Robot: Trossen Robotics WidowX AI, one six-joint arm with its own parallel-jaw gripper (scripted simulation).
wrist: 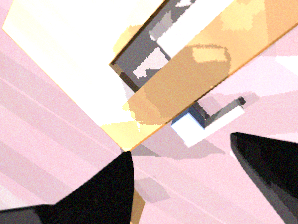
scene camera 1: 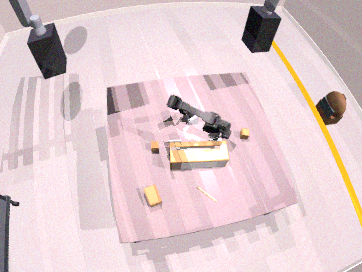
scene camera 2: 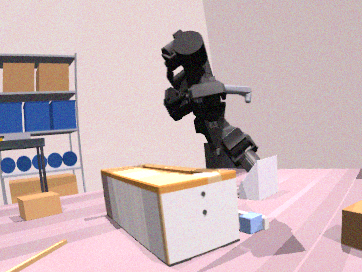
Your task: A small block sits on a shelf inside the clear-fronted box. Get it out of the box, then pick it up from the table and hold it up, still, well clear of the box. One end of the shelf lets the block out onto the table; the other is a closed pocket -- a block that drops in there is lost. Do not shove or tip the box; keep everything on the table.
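Observation:
My gripper (scene camera 2: 217, 152) is there for me to see, and the wrist view has the gripper (wrist: 180, 149) as well. I also see a box (scene camera 2: 173, 211); the wrist view gives me the box (wrist: 131, 74) too, and that same box (scene camera 1: 183, 155) is visible once more.

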